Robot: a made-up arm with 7 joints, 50 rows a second.
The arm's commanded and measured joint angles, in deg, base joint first. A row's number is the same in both.
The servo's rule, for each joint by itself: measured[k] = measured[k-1] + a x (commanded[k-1-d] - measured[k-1]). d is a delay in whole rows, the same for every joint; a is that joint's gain. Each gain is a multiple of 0.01, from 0.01 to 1. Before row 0 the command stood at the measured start. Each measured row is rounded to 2 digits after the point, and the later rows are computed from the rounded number. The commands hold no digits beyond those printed.
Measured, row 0:
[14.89 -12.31 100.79 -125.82 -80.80 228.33 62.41]
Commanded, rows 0 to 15:
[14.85 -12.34 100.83 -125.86 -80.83 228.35 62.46]
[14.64 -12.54 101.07 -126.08 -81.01 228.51 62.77]
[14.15 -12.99 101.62 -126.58 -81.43 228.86 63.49]
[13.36 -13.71 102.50 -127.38 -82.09 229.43 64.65]
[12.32 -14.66 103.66 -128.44 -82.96 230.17 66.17]
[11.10 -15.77 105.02 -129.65 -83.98 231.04 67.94]
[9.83 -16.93 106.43 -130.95 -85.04 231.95 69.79]
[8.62 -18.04 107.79 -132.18 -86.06 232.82 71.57]
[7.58 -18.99 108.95 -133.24 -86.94 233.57 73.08]
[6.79 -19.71 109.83 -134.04 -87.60 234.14 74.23]
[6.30 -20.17 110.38 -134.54 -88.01 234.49 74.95]
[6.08 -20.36 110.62 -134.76 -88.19 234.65 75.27]
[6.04 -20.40 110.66 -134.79 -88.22 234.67 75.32]
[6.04 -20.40 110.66 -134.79 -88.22 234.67 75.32]
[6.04 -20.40 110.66 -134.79 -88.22 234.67 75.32]
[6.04 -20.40 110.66 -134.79 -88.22 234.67 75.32]
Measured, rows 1 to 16:
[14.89 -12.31 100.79 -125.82 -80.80 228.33 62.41]
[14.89 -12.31 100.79 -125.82 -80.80 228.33 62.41]
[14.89 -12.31 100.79 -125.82 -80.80 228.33 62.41]
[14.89 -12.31 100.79 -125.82 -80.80 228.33 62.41]
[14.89 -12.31 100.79 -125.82 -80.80 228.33 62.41]
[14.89 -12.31 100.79 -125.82 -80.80 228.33 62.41]
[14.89 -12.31 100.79 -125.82 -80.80 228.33 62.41]
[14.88 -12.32 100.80 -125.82 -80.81 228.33 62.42]
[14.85 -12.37 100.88 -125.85 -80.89 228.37 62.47]
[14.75 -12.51 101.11 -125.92 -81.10 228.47 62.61]
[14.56 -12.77 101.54 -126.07 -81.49 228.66 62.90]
[14.25 -13.19 102.20 -126.31 -82.06 228.96 63.36]
[13.81 -13.76 103.07 -126.64 -82.81 229.38 64.00]
[13.25 -14.46 104.11 -127.07 -83.68 229.89 64.81]
[12.60 -15.25 105.25 -127.58 -84.61 230.48 65.76]
[11.90 -16.07 106.40 -128.15 -85.52 231.10 66.78]
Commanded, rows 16 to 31:
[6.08 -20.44 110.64 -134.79 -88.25 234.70 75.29]
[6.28 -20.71 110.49 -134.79 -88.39 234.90 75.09]
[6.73 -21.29 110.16 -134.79 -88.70 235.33 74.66]
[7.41 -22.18 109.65 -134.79 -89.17 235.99 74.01]
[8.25 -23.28 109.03 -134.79 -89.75 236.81 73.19]
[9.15 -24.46 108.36 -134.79 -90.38 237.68 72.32]
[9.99 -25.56 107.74 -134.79 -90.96 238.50 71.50]
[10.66 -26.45 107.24 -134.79 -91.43 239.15 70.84]
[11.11 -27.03 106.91 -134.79 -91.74 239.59 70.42]
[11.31 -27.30 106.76 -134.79 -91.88 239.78 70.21]
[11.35 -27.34 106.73 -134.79 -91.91 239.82 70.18]
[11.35 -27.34 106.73 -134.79 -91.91 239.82 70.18]
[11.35 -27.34 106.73 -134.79 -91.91 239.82 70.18]
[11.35 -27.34 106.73 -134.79 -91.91 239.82 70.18]
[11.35 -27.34 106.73 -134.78 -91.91 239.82 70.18]
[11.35 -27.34 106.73 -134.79 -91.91 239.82 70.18]
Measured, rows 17 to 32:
[11.18 -16.87 107.46 -128.74 -86.33 231.71 67.82]
[10.50 -17.60 108.37 -129.32 -86.99 232.27 68.82]
[9.88 -18.21 109.07 -129.86 -87.46 232.75 69.72]
[9.34 -18.69 109.56 -130.35 -87.76 233.13 70.50]
[8.88 -19.07 109.90 -130.79 -87.94 233.44 71.17]
[8.48 -19.36 110.14 -131.19 -88.05 233.69 71.75]
[8.14 -19.59 110.30 -131.55 -88.12 233.89 72.25]
[7.85 -19.78 110.41 -131.87 -88.17 234.05 72.68]
[7.63 -19.98 110.43 -132.16 -88.26 234.22 73.02]
[7.50 -20.27 110.35 -132.42 -88.43 234.44 73.25]
[7.49 -20.69 110.13 -132.66 -88.72 234.75 73.36]
[7.60 -21.26 109.79 -132.87 -89.12 235.16 73.34]
[7.82 -21.96 109.35 -133.06 -89.61 235.66 73.20]
[8.12 -22.75 108.85 -133.23 -90.14 236.23 72.96]
[8.48 -23.56 108.35 -133.39 -90.64 236.81 72.66]
[8.85 -24.32 107.90 -133.53 -91.07 237.37 72.35]

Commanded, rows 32 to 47:
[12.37 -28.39 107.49 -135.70 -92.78 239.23 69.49]
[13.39 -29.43 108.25 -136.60 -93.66 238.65 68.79]
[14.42 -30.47 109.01 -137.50 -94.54 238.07 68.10]
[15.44 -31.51 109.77 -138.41 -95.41 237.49 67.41]
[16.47 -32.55 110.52 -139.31 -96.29 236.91 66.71]
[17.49 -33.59 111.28 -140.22 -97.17 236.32 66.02]
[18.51 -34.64 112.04 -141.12 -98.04 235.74 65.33]
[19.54 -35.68 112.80 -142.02 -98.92 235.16 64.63]
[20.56 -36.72 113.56 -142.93 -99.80 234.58 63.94]
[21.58 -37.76 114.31 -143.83 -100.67 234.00 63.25]
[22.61 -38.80 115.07 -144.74 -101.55 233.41 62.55]
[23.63 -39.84 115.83 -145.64 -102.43 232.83 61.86]
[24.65 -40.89 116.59 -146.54 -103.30 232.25 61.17]
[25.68 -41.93 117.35 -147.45 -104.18 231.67 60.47]
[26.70 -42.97 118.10 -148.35 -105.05 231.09 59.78]
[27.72 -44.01 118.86 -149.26 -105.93 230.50 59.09]
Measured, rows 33 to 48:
[9.19 -24.98 107.55 -133.66 -91.39 237.85 72.05]
[9.49 -25.50 107.30 -133.77 -91.59 238.24 71.79]
[9.75 -25.90 107.12 -133.87 -91.71 238.56 71.56]
[9.97 -26.22 107.00 -133.96 -91.79 238.81 71.37]
[10.16 -26.47 106.92 -134.04 -91.84 239.01 71.20]
[10.33 -26.66 106.86 -134.11 -91.87 239.17 71.06]
[10.47 -26.81 106.82 -134.18 -91.89 239.30 70.94]
[10.74 -27.16 107.03 -134.33 -92.24 239.29 70.74]
[11.11 -27.66 107.41 -134.56 -92.79 239.16 70.47]
[11.57 -28.28 107.91 -134.85 -93.47 238.94 70.14]
[12.11 -28.99 108.49 -135.21 -94.23 238.65 69.76]
[12.72 -29.77 109.12 -135.62 -95.03 238.30 69.33]
[13.39 -30.61 109.79 -136.08 -95.86 237.90 68.87]
[14.11 -31.50 110.49 -136.58 -96.71 237.47 68.37]
[14.87 -32.42 111.21 -137.12 -97.57 237.01 67.85]
[15.67 -33.37 111.94 -137.70 -98.44 236.52 67.30]

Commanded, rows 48 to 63:
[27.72 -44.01 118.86 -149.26 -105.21 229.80 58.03]
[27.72 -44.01 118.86 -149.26 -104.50 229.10 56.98]
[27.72 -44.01 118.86 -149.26 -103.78 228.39 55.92]
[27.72 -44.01 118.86 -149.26 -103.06 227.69 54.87]
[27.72 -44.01 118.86 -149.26 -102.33 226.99 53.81]
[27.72 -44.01 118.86 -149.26 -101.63 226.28 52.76]
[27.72 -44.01 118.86 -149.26 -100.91 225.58 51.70]
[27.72 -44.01 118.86 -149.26 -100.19 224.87 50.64]
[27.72 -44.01 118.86 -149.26 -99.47 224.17 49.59]
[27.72 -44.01 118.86 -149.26 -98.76 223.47 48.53]
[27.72 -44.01 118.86 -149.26 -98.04 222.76 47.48]
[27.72 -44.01 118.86 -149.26 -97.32 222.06 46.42]
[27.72 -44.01 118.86 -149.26 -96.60 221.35 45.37]
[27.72 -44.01 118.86 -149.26 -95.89 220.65 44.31]
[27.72 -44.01 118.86 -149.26 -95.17 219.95 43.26]
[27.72 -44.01 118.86 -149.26 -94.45 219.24 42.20]
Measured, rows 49 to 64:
[16.50 -34.34 112.67 -138.31 -99.31 236.02 66.73]
[17.36 -35.32 113.41 -138.95 -100.18 235.50 66.14]
[18.24 -36.31 114.16 -139.62 -101.06 234.97 65.54]
[19.14 -37.32 114.91 -140.31 -101.93 234.43 64.93]
[20.06 -38.33 115.67 -141.02 -102.81 233.88 64.31]
[20.99 -39.35 116.42 -141.75 -103.68 233.32 63.68]
[21.93 -40.38 117.18 -142.50 -104.56 232.76 63.04]
[22.74 -41.18 117.70 -143.18 -104.81 232.17 62.34]
[23.44 -41.80 118.06 -143.79 -104.69 231.56 61.59]
[24.04 -42.29 118.31 -144.34 -104.34 230.93 60.80]
[24.56 -42.67 118.48 -144.83 -103.84 230.28 59.97]
[25.00 -42.96 118.60 -145.27 -103.25 229.62 59.11]
[25.38 -43.19 118.68 -145.67 -102.62 228.95 58.22]
[25.71 -43.37 118.74 -146.03 -101.95 228.28 57.31]
[25.99 -43.51 118.78 -146.35 -101.26 227.60 56.38]
[26.23 -43.62 118.80 -146.64 -100.56 226.91 55.43]

